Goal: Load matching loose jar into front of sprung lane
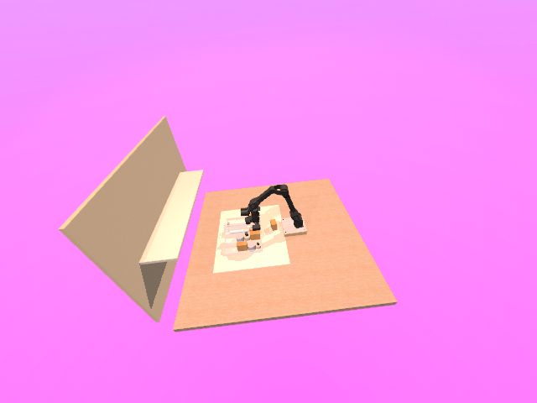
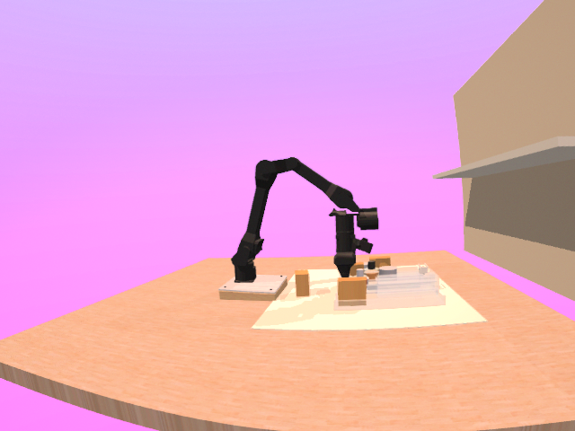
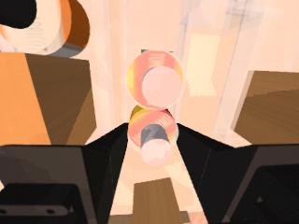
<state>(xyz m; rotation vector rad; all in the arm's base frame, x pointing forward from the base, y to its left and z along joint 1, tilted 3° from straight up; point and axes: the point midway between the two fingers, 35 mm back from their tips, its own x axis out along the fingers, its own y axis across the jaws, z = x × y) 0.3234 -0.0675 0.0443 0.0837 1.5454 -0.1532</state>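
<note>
The block lies 130 mm behind my gripper tip and 10 mm to the left of it. Also, from my gripper tip: shelf (510 mm ahead, 50 mm to the right, 330 mm above); then clear lane rack (150 mm ahead, 50 mm to the right, 10 mm below).
</note>
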